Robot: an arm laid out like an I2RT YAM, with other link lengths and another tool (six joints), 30 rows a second.
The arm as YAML. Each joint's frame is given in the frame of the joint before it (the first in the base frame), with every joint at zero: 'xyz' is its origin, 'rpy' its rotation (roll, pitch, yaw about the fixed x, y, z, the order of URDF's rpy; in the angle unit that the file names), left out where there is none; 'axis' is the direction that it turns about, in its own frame. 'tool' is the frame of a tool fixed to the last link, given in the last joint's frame.
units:
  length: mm
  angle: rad
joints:
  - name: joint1
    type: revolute
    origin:
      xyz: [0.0, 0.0, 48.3]
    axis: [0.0, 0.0, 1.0]
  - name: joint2
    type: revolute
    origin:
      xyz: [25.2, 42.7, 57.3]
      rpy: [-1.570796, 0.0, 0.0]
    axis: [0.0, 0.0, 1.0]
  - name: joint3
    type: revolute
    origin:
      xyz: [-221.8, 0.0, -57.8]
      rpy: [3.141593, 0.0, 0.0]
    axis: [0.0, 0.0, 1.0]
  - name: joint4
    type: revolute
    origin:
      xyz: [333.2, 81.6, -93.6]
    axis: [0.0, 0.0, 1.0]
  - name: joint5
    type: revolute
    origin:
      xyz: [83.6, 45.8, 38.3]
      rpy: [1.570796, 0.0, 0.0]
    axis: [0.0, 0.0, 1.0]
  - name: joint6
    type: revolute
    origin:
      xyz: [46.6, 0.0, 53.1]
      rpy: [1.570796, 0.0, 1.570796]
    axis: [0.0, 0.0, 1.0]
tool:
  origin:
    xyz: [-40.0, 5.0, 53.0]
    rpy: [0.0, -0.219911, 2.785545]
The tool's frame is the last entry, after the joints.
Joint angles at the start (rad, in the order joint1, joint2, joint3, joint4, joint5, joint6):
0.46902, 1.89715, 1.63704, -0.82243, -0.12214, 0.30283
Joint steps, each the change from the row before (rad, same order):
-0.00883, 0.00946, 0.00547, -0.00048, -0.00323, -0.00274
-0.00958, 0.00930, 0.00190, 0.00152, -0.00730, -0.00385
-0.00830, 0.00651, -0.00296, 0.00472, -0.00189, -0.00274
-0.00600, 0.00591, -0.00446, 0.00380, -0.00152, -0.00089
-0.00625, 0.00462, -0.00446, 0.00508, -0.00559, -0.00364
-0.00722, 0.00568, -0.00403, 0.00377, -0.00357, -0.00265
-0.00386, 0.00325, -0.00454, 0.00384, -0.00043, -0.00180
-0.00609, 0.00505, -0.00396, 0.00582, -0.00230, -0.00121
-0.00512, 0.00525, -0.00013, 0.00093, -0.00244, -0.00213
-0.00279, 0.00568, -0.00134, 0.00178, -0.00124, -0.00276
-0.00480, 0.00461, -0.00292, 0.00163, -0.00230, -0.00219
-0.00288, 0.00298, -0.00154, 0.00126, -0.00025, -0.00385
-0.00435, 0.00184, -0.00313, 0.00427, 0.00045, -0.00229
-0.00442, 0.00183, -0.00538, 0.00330, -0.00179, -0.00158
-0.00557, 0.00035, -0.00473, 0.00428, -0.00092, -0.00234
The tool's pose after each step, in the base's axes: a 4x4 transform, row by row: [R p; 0 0 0 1], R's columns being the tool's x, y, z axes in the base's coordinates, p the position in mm. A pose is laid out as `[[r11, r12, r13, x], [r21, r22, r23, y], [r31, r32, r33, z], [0, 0, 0, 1]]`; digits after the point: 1 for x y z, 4 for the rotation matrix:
[[-0.4453, 0.7643, 0.4663, 428.2], [0.8887, 0.4408, 0.1262, 315.0], [-0.1091, 0.4706, -0.8756, 149.6], [0, 0, 0, 1]]
[[-0.4436, 0.7688, 0.4606, 431.5], [0.8901, 0.4378, 0.1265, 311.8], [-0.1044, 0.4661, -0.8785, 146.2], [0, 0, 0, 1]]
[[-0.4395, 0.7729, 0.4576, 434.3], [0.8922, 0.4346, 0.1229, 308.5], [-0.1039, 0.4623, -0.8806, 142.1], [0, 0, 0, 1]]
[[-0.4361, 0.7778, 0.4526, 436.0], [0.8940, 0.4320, 0.1191, 306.0], [-0.1029, 0.4566, -0.8837, 137.6], [0, 0, 0, 1]]
[[-0.4361, 0.7801, 0.4486, 437.6], [0.8944, 0.4308, 0.1203, 303.7], [-0.0994, 0.4537, -0.8856, 134.0], [0, 0, 0, 1]]
[[-0.4338, 0.7842, 0.4438, 439.5], [0.8958, 0.4285, 0.1185, 300.8], [-0.0972, 0.4489, -0.8883, 129.9], [0, 0, 0, 1]]
[[-0.4322, 0.7865, 0.4412, 440.4], [0.8965, 0.4277, 0.1159, 299.1], [-0.0975, 0.4456, -0.8899, 126.7], [0, 0, 0, 1]]
[[-0.4289, 0.7897, 0.4386, 442.3], [0.8982, 0.4244, 0.1143, 296.7], [-0.0959, 0.4430, -0.8914, 123.0], [0, 0, 0, 1]]
[[-0.4274, 0.7925, 0.4350, 443.8], [0.8991, 0.4229, 0.1129, 294.6], [-0.0945, 0.4394, -0.8933, 120.5], [0, 0, 0, 1]]
[[-0.4280, 0.7943, 0.4311, 444.5], [0.8988, 0.4239, 0.1113, 293.5], [-0.0943, 0.4351, -0.8954, 117.3], [0, 0, 0, 1]]
[[-0.4269, 0.7975, 0.4263, 445.5], [0.8995, 0.4229, 0.1095, 291.4], [-0.0930, 0.4302, -0.8979, 114.0], [0, 0, 0, 1]]
[[-0.4276, 0.7981, 0.4245, 446.1], [0.8990, 0.4244, 0.1077, 290.1], [-0.0942, 0.4277, -0.8990, 111.9], [0, 0, 0, 1]]
[[-0.4254, 0.7991, 0.4249, 447.4], [0.9000, 0.4231, 0.1054, 288.1], [-0.0955, 0.4272, -0.8991, 109.9], [0, 0, 0, 1]]
[[-0.4237, 0.8016, 0.4218, 448.0], [0.9009, 0.4215, 0.1040, 286.1], [-0.0944, 0.4240, -0.9007, 107.1], [0, 0, 0, 1]]
[[-0.4210, 0.8031, 0.4218, 449.2], [0.9021, 0.4191, 0.1025, 283.5], [-0.0945, 0.4236, -0.9009, 105.3], [0, 0, 0, 1]]

